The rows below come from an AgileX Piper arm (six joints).
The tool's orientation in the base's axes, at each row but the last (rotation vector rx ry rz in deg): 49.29 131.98 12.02; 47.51 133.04 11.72; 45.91 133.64 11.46; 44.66 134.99 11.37; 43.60 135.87 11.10; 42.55 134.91 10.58
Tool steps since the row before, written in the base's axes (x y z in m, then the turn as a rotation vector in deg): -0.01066 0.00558 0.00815 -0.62 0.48 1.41; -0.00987 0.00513 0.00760 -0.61 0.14 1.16; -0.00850 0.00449 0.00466 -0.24 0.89 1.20; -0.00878 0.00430 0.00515 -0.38 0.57 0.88; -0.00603 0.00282 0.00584 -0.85 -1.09 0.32; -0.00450 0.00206 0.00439 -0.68 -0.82 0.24
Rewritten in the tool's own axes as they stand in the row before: 0.00524 0.00161 -0.01346 -0.09 0.55 -1.51; 0.00488 0.00163 -0.01245 -0.17 0.20 -1.29; 0.00526 0.00096 -0.00925 0.03 1.00 -1.14; 0.00520 0.00093 -0.00970 0.10 0.57 -0.96; 0.00234 0.00130 -0.00844 -0.25 -1.20 -0.72; 0.00156 0.00099 -0.00635 -0.16 -0.92 -0.56
